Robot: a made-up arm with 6 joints. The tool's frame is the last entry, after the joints.
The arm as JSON. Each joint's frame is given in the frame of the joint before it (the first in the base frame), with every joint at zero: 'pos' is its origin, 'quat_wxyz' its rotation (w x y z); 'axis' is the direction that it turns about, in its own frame. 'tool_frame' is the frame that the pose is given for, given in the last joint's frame.
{
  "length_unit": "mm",
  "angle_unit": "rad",
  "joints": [
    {
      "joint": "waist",
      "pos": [
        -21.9,
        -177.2,
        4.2
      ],
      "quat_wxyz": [
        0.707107,
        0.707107,
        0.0,
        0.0
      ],
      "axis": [
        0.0,
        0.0,
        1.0
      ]
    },
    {
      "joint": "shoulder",
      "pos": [
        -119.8,
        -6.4,
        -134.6
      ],
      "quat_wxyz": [
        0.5,
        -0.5,
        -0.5,
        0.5
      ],
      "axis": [
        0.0,
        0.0,
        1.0
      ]
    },
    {
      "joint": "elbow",
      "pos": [
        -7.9,
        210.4,
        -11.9
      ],
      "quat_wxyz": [
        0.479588,
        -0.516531,
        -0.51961,
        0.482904
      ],
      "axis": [
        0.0,
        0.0,
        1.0
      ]
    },
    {
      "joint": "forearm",
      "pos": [
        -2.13,
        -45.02,
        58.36
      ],
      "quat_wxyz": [
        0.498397,
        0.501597,
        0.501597,
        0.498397
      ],
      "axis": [
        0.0,
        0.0,
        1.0
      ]
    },
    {
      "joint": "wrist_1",
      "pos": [
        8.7,
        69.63,
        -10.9
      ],
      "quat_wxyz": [
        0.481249,
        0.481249,
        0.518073,
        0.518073
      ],
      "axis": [
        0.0,
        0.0,
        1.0
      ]
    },
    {
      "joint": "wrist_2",
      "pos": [
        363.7,
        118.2,
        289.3
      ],
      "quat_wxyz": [
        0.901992,
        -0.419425,
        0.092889,
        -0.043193
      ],
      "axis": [
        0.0,
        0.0,
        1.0
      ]
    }
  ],
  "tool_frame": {
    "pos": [
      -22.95,
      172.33,
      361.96
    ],
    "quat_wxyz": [
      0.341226,
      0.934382,
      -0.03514,
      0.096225
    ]
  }
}
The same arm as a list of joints. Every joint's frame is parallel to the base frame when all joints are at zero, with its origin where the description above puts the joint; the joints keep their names.
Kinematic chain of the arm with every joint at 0, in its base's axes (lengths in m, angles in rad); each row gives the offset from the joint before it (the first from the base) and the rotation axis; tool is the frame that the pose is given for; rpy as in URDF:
waist: xyz -0.0219 -0.1772 0.0042 axis -y
shoulder: xyz -0.1198 0.1346 -0.0064 axis -x
elbow: xyz 0.0119 0.2104 -0.0079 axis 0.073598 -0.0064 -0.997267
forearm: xyz -0.0406 -0.0025 -0.0615 axis +y
wrist_1: xyz 0.0138 -0.0109 -0.0688 axis +x
wrist_2: xyz 0.2893 0.1182 -0.3637 axis 0.630909 0.748611 -0.203803
tool: xyz 0.0996 0.3856 -0.0513 rpy 1.5708 1.5708 0

